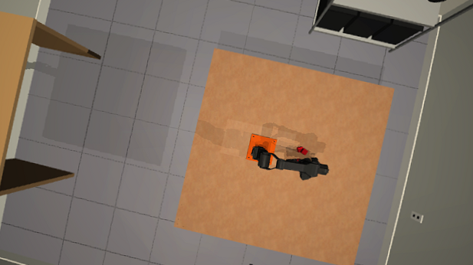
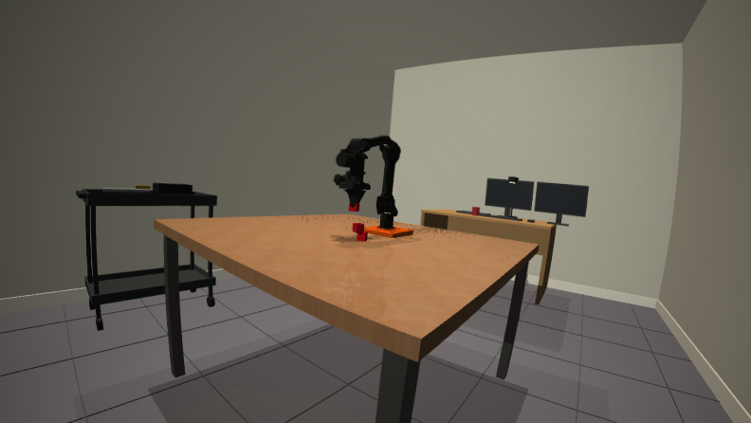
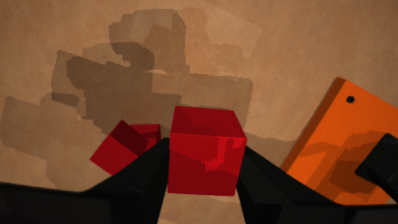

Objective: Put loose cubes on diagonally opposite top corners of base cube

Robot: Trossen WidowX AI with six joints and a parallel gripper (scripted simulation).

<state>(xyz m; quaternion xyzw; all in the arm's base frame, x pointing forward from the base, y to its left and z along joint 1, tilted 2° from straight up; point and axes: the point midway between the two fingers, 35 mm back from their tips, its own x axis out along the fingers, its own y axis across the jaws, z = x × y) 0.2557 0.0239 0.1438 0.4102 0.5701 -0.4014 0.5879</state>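
The cube is 7 cm to the left of my gripper tip, 7 cm below it and 4 cm ahead of it.
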